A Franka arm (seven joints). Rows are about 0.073 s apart.
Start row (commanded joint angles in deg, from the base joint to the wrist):
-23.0, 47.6, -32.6, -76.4, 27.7, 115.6, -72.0
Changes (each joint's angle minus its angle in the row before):
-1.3, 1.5, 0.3, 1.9, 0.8, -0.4, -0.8
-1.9, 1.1, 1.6, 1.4, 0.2, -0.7, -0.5
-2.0, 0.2, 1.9, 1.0, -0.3, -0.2, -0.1
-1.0, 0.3, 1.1, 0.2, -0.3, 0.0, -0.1
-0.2, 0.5, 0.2, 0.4, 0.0, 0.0, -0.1
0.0, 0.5, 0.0, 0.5, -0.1, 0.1, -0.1
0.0, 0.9, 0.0, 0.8, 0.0, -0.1, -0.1
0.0, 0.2, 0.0, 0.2, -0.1, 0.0, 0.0
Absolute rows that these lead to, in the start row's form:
-24.3, 49.1, -32.3, -74.5, 28.5, 115.2, -72.8
-26.2, 50.2, -30.7, -73.1, 28.7, 114.5, -73.3
-28.2, 50.4, -28.8, -72.1, 28.4, 114.3, -73.4
-29.2, 50.7, -27.7, -71.9, 28.1, 114.3, -73.5
-29.4, 51.2, -27.5, -71.5, 28.1, 114.3, -73.6
-29.4, 51.7, -27.5, -71.0, 28.0, 114.4, -73.7
-29.4, 52.6, -27.5, -70.2, 28.0, 114.3, -73.8
-29.4, 52.8, -27.5, -70.0, 27.9, 114.3, -73.8

